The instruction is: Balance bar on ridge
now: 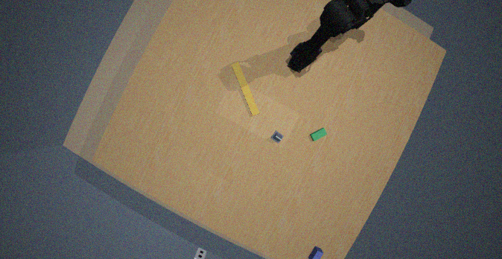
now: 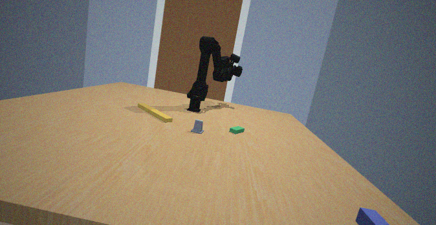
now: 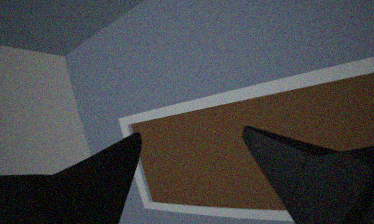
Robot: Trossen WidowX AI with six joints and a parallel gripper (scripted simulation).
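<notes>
My gripper tip is now 730 mm short of the grey ridge block, 240 mm above it and 100 mm to the left of it. The rest, counted from my gripper tip: yellow bar 610 mm ahead, 320 mm to the right, 280 mm below; blue block 1140 mm ahead, 320 mm to the left, 270 mm below; green block 640 mm ahead, 280 mm below, 60 mm to the left.
</notes>
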